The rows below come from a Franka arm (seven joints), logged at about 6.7 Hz.
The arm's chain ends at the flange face. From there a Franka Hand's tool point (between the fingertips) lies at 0.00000 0.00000 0.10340 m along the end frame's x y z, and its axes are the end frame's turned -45 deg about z.
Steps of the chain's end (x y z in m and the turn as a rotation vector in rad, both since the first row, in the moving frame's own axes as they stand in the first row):
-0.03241 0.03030 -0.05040 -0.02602 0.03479 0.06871
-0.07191 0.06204 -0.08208 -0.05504 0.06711 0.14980
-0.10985 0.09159 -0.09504 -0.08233 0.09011 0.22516
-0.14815 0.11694 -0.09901 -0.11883 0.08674 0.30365
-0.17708 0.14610 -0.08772 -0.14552 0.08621 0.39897
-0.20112 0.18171 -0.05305 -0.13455 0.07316 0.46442
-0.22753 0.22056 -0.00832 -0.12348 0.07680 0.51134
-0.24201 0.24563 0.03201 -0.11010 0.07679 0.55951
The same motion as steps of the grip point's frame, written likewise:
-0.04385 0.00297 -0.05050 -0.04300 0.00620 0.06871
-0.09451 0.00197 -0.08247 -0.08637 0.00853 0.14980
-0.14329 -0.00038 -0.09581 -0.12193 0.00550 0.22516
-0.19201 -0.00768 -0.10012 -0.14536 -0.02269 0.30365
-0.23605 -0.00634 -0.08918 -0.16386 -0.04194 0.39897
-0.27847 -0.00016 -0.05424 -0.14687 -0.04341 0.46442
-0.32376 0.00818 -0.00939 -0.14162 -0.03301 0.51134
-0.35084 0.01482 0.03110 -0.13215 -0.02355 0.55951

